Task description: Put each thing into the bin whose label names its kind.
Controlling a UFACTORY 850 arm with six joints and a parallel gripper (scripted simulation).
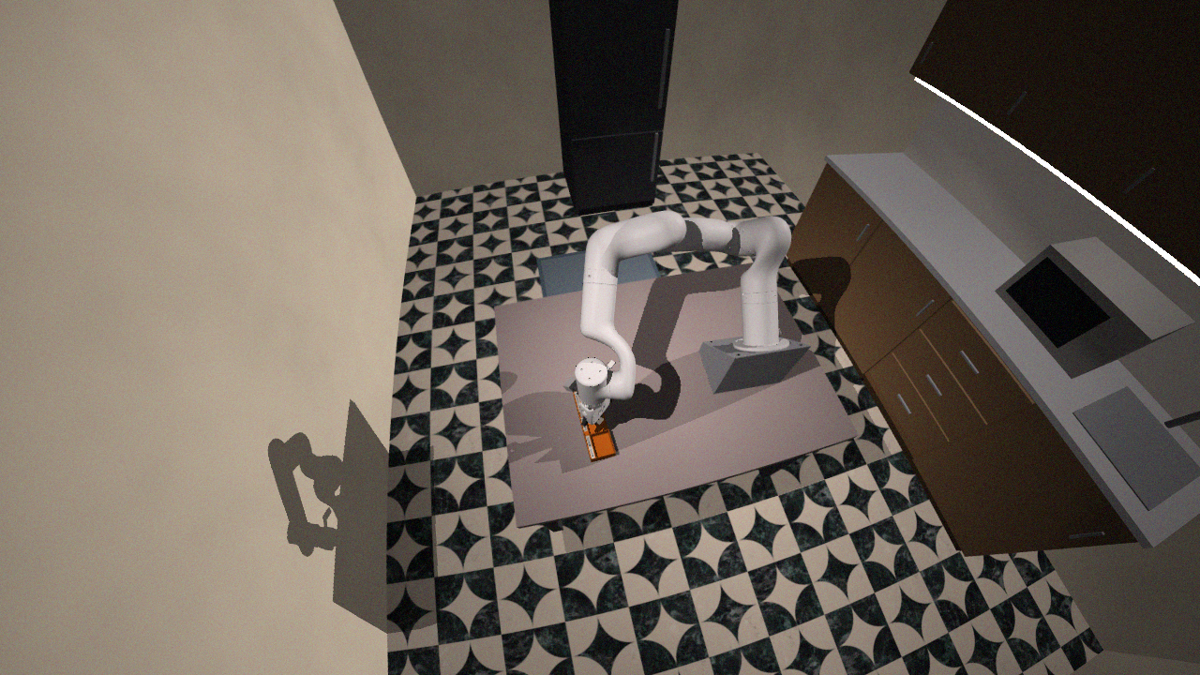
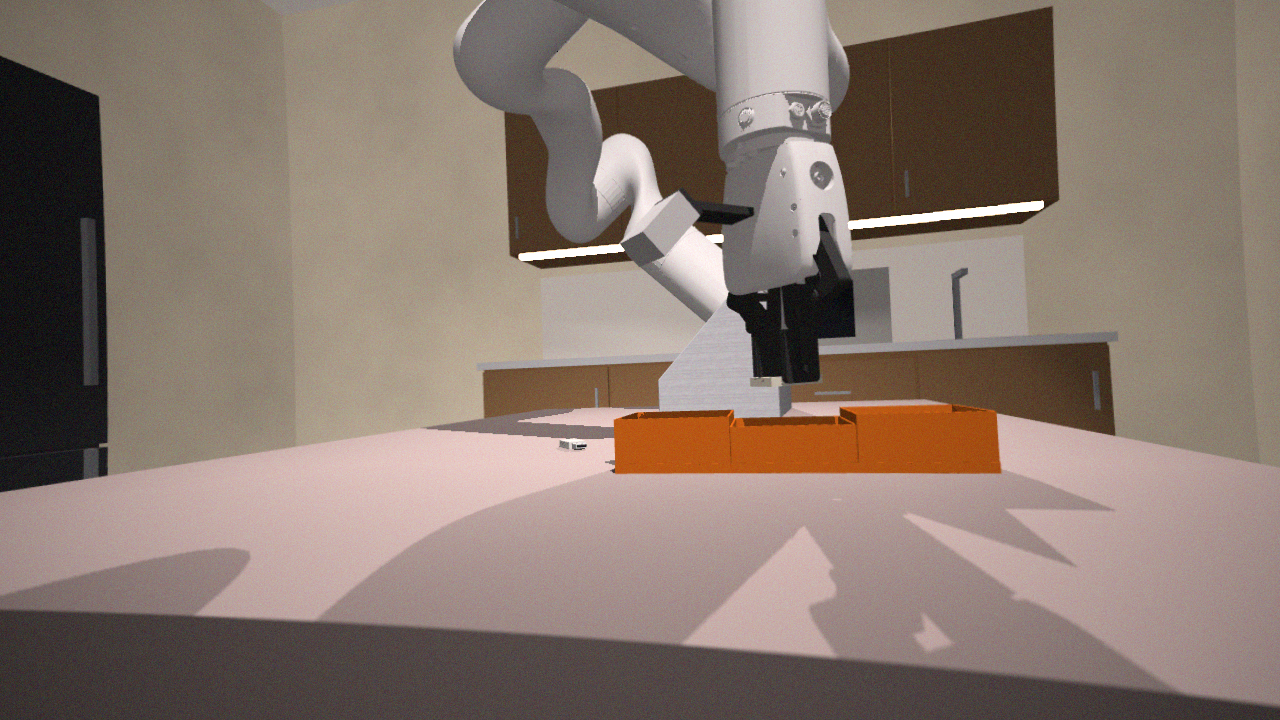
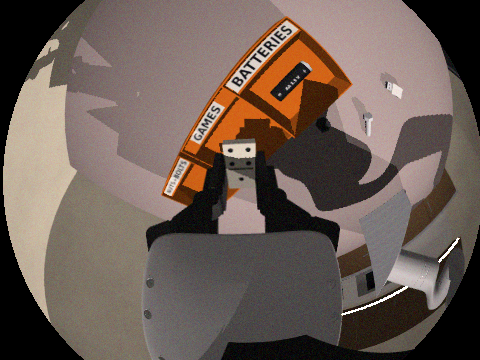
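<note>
Right now my hand is 2 cm above the white domino. The rest, counted from my hand: black battery (8 cm to the right, 7 cm below); then black nut (8 cm to the right, 8 cm below, 7 cm behind); then joined orange bins (6 cm below, 1 cm ahead).
</note>
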